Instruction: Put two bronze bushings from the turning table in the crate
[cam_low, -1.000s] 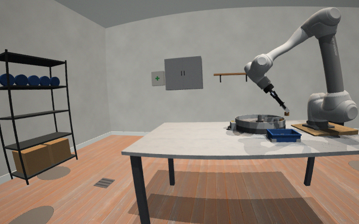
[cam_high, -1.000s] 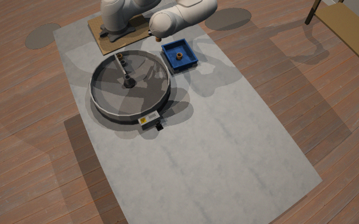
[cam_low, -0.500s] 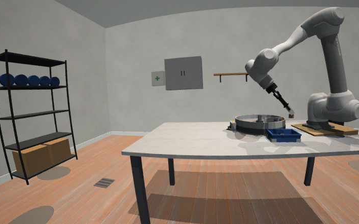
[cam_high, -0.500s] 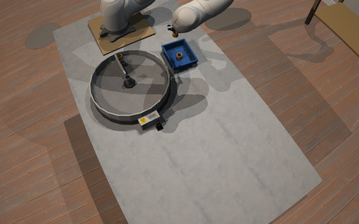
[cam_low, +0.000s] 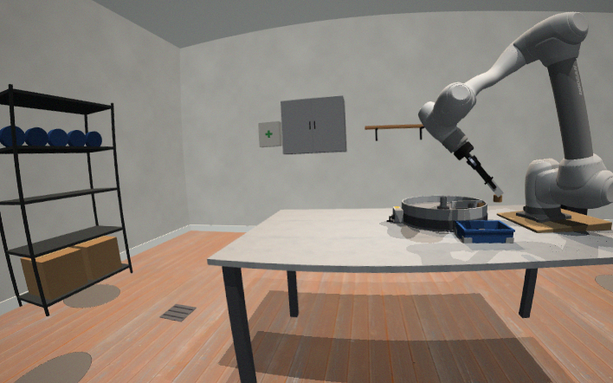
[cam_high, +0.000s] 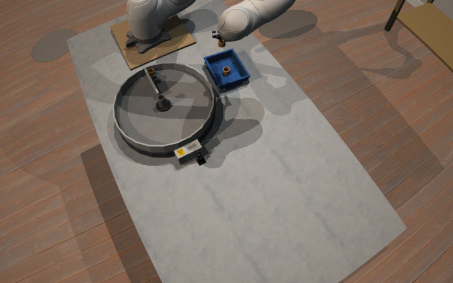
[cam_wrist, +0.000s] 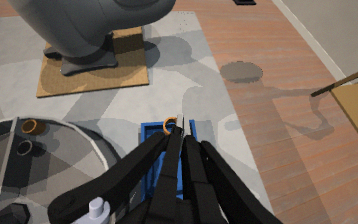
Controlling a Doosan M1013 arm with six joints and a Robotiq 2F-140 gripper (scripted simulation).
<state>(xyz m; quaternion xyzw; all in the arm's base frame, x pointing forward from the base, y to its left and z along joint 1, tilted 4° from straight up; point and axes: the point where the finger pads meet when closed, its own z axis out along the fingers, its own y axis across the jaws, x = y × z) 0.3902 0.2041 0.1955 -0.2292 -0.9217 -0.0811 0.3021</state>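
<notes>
Now: the blue crate 30 mm ahead of my hand, 20 mm to the right of it and 170 mm below it. The rest, counted from my hand: round grey turning table (60 mm ahead, 350 mm to the right, 140 mm below).
</notes>
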